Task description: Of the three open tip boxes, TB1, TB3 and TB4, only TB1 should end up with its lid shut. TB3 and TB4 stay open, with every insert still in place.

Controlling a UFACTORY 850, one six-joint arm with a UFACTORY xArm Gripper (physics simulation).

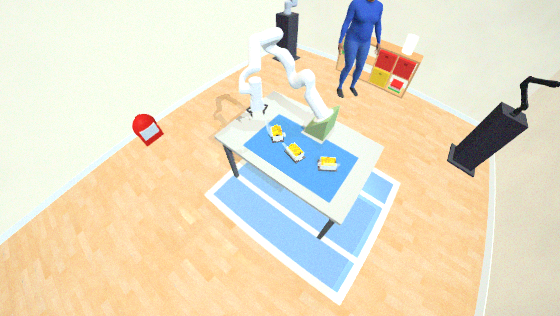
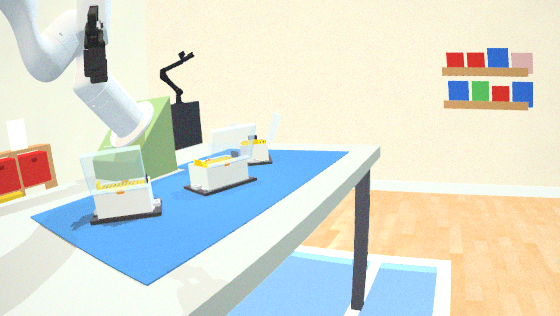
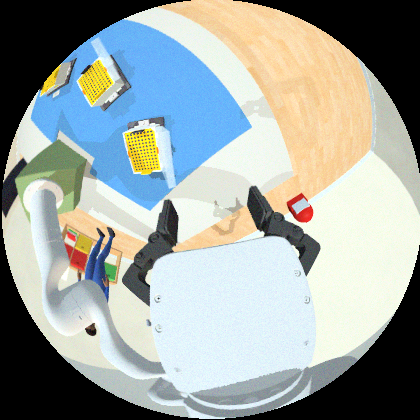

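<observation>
TB1 [image 1: 276,134] [image 2: 123,204] [image 3: 143,151] is the white box nearest the gripper. Its clear lid [image 2: 112,167] [image 3: 168,159] stands open. TB4 [image 1: 295,152] [image 2: 220,173] [image 3: 97,83] is the middle box, its lid [image 2: 232,138] [image 3: 100,48] open. TB3 [image 1: 328,164] [image 2: 256,153] [image 3: 54,81] is farthest, its lid [image 2: 273,127] open. Yellow inserts show in all three; the labels are unreadable. My gripper [image 1: 258,113] [image 2: 97,75] [image 3: 211,201] is open and empty, raised over the table end beside TB1 and apart from it.
The boxes stand on a blue mat [image 1: 265,145] [image 2: 150,260] [image 3: 200,100] on the pale table [image 1: 367,145] [image 2: 270,250]. The green wedge [image 1: 327,127] [image 2: 162,145] [image 3: 70,175] under the arm's base stands behind the mat. A person [image 1: 360,30] [image 3: 98,265] stands beyond the table.
</observation>
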